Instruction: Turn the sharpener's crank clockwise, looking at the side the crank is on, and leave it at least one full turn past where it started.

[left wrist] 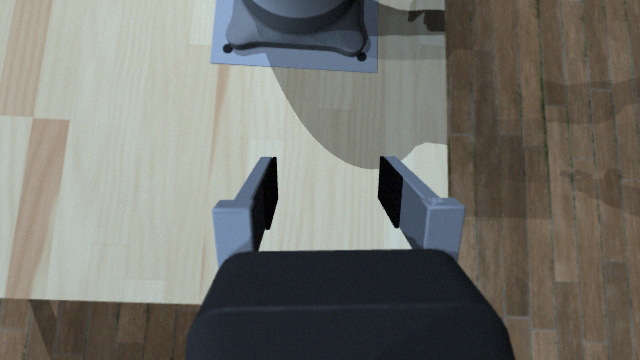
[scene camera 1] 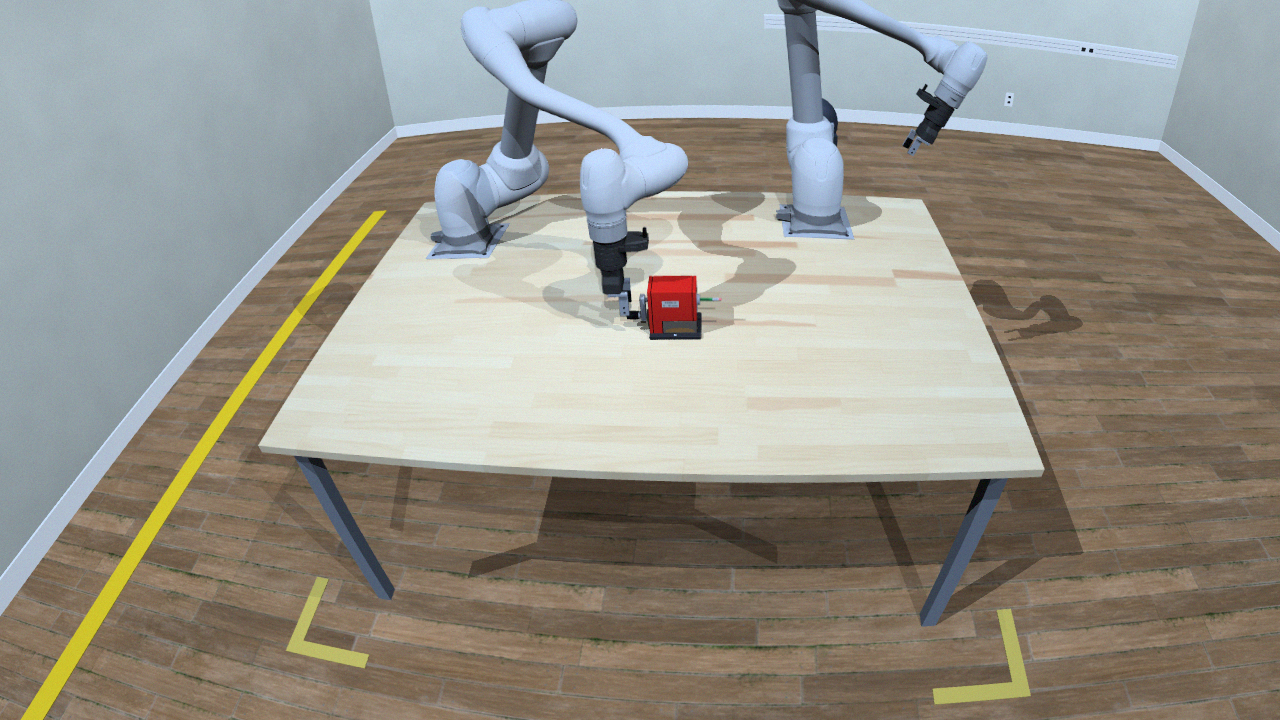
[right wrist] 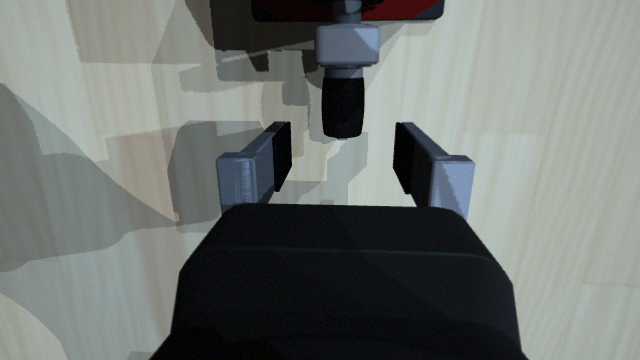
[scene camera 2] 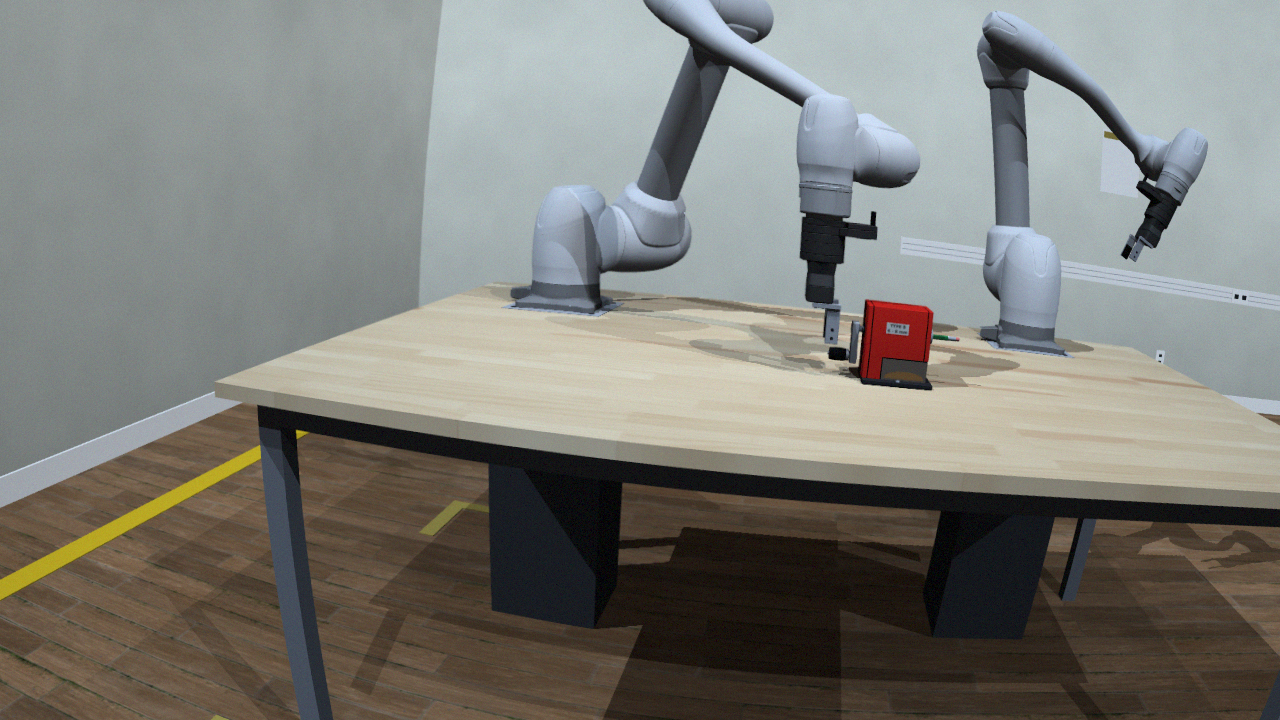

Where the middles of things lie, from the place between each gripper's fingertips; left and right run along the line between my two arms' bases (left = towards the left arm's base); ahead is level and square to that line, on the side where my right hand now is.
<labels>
Now: right hand [scene camera 2: 829, 340] 4 cm above the black knob [right wrist: 343, 94] and 2 cm to the right of it.
I see the black knob 530 mm ahead of my left hand [scene camera 2: 1127, 258], 880 mm to the right of it and 230 mm below it.
</labels>
